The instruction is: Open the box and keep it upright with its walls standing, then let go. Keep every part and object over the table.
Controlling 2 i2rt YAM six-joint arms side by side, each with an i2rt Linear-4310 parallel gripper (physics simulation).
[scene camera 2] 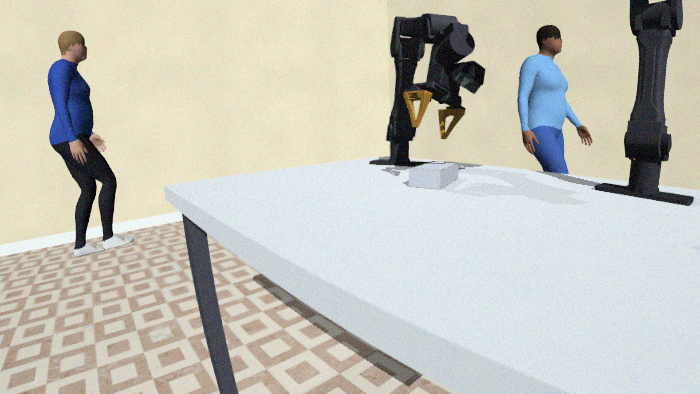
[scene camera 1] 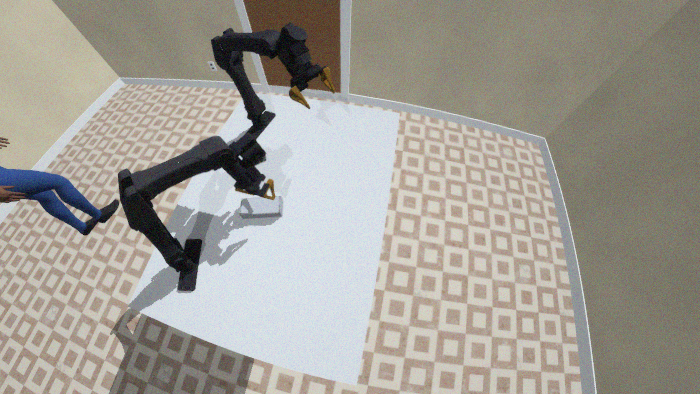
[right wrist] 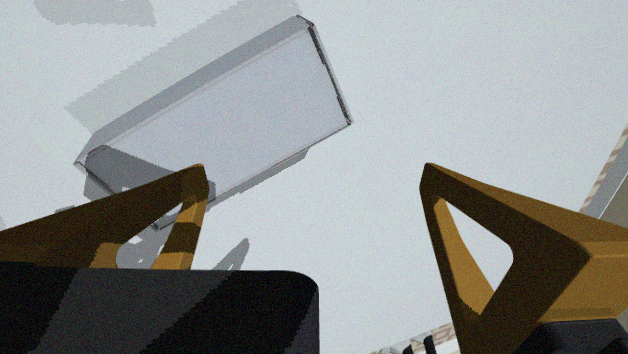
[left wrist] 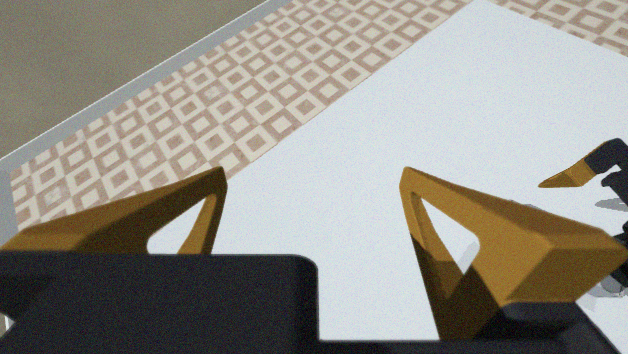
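Pixels of known places: left gripper, between the fingertips: [scene camera 1: 322,100] [left wrist: 313,176]; right gripper, between the fingertips: [scene camera 2: 430,133] [scene camera 1: 264,196] [right wrist: 314,175] [left wrist: 567,214]; left arm's base, origin of its link: [scene camera 2: 641,195] [scene camera 1: 260,126]; right arm's base, origin of its link: [scene camera 2: 399,164] [scene camera 1: 190,264].
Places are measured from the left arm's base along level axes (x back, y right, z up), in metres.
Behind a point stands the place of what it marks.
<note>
A small whitish box [scene camera 1: 267,207] {z 0.039, x -0.314, y 0.378 m} [scene camera 2: 425,176] {z 0.026, x -0.352, y 0.343 m} [right wrist: 225,110] {z 0.040, x -0.285, y 0.363 m} lies closed on the white table [scene camera 1: 325,260] {z 0.000, x -0.601, y 0.461 m} [scene camera 2: 350,240] {z 0.000, x -0.645, y 0.155 m} [left wrist: 350,125] {z 0.000, x -0.673, y 0.250 m} [right wrist: 400,75] {z 0.000, x -0.424, y 0.356 m}. Its top panel is flat, with thin dark seams along the short ends in the right wrist view. My right gripper [scene camera 1: 255,194] {z 0.114, x -0.319, y 0.365 m} [scene camera 2: 430,132] {z 0.114, x -0.319, y 0.365 m} [right wrist: 314,175] {z 0.114, x -0.319, y 0.365 m} is open and empty above the box. In the right wrist view one finger overlaps the box's near corner and the other is off to its right. My left gripper [scene camera 1: 321,100] {z 0.347, x -0.429, y 0.076 m} [left wrist: 313,176] {z 0.347, x -0.429, y 0.076 m} is open and empty, high above the table's far end in scene camera 1, away from the box.
The right arm's base [scene camera 1: 190,265] {z 0.041, x -0.162, y 0.705 m} stands at the table's left edge in scene camera 1. A person in dark blue [scene camera 2: 72,110] and one in light blue [scene camera 2: 550,95] stand beyond the table. Arm shadows fall around the box.
</note>
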